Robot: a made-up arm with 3 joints. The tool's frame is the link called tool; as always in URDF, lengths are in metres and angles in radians. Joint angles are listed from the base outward. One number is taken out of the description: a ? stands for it. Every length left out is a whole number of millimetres.
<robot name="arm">
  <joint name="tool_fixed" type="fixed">
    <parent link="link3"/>
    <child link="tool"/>
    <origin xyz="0 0.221 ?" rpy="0 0 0"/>
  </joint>
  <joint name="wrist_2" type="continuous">
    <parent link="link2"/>
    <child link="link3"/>
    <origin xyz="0.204 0 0.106" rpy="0 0 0"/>
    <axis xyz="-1 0 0"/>
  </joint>
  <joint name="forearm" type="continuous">
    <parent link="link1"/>
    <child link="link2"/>
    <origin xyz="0 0.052 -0.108" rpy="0 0 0"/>
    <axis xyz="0 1 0"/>
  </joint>
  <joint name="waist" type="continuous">
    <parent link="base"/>
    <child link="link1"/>
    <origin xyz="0.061 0 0.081" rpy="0 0 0"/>
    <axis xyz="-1 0 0"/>
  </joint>
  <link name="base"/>
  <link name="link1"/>
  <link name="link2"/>
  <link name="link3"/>
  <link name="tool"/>
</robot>
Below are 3 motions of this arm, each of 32 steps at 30 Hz.
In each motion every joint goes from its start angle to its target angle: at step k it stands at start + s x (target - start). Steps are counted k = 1, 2, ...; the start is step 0. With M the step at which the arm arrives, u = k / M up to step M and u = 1 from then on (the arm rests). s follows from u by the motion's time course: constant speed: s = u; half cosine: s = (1 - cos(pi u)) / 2; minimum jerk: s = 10 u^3 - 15 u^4 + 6 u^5.
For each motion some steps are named. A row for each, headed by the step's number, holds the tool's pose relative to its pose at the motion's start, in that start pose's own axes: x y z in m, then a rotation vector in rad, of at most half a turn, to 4 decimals.
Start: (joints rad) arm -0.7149 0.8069 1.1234
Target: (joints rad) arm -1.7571 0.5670 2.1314
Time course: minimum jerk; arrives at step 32
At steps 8, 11, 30, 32:
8: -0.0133 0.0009 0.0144 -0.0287 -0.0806 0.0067
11: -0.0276 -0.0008 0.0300 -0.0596 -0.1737 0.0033
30: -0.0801 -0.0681 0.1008 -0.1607 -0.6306 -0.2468
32: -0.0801 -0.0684 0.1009 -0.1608 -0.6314 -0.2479

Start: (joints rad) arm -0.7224 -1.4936 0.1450
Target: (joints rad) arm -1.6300 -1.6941 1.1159
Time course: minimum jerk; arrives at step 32
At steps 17, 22, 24, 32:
17: 0.1110 -0.0849 -0.1024 -0.5191 0.1059 -0.5139
22: 0.1318 -0.1578 -0.1501 -0.7602 0.2573 -0.7376
24: 0.1319 -0.1811 -0.1630 -0.8286 0.3142 -0.7987
32: 0.1274 -0.2129 -0.1795 -0.9189 0.4004 -0.8776

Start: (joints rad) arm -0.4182 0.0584 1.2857
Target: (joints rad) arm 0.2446 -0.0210 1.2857
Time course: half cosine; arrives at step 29
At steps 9, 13, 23, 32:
9: 0.0028 0.0090 -0.0357 -0.1452 0.0020 -0.0187
13: 0.0051 0.0128 -0.0686 -0.2776 0.0018 -0.0350
23: 0.0095 0.0054 -0.1460 -0.5952 -0.0065 -0.0702
32: 0.0102 0.0009 -0.1617 -0.6629 -0.0096 -0.0769

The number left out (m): 0.057
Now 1 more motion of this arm.
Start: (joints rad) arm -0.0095 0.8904 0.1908
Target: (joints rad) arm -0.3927 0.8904 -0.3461
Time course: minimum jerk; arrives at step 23
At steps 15, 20, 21, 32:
15: -0.0620 -0.0234 0.1384 0.5958 0.0036 0.2319
20: -0.0756 -0.0435 0.1687 0.7601 0.0217 0.2982
21: -0.0763 -0.0448 0.1703 0.7695 0.0230 0.3021
32: -0.0766 -0.0455 0.1710 0.7739 0.0236 0.3038

